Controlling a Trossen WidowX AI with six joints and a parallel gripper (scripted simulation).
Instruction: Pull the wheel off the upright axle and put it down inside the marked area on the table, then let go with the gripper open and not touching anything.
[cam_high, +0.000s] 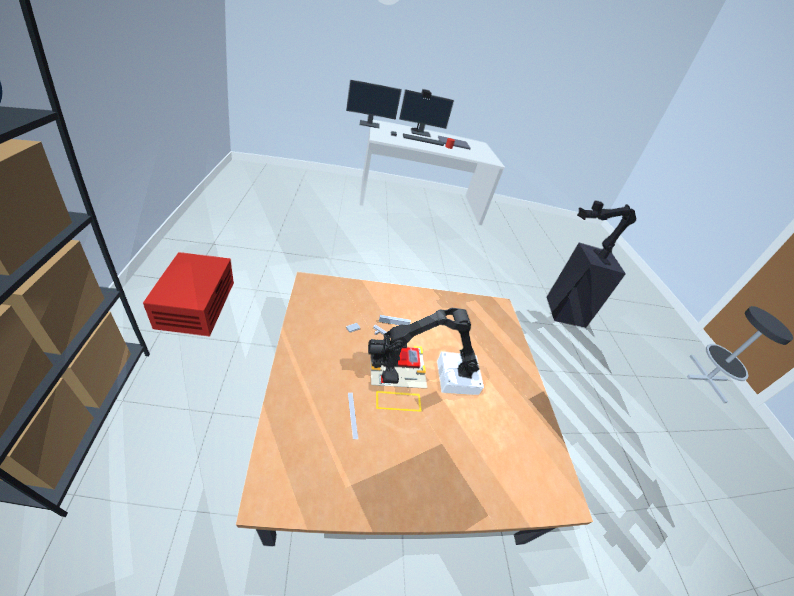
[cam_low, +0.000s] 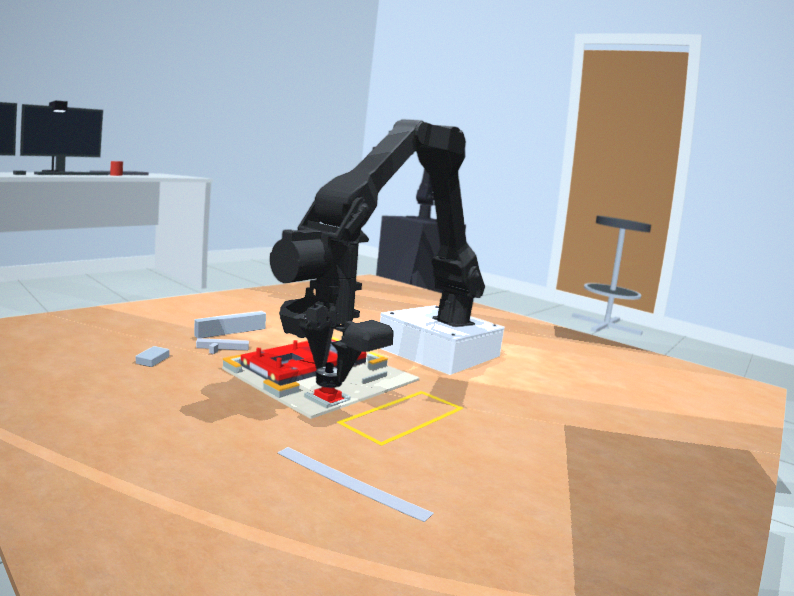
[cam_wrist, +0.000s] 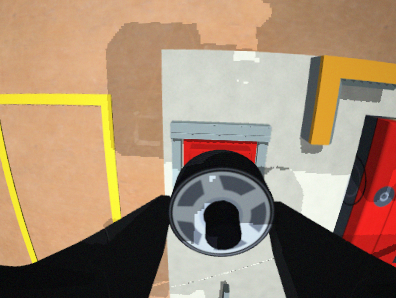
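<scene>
The wheel is right at my gripper tip. Also, from my gripper tip: small grey block (260 mm to the right, 200 mm ahead, 30 mm below); then black axle (10 mm ahead); then long grey strip (200 mm to the left, 110 mm ahead, 40 mm below).
</scene>
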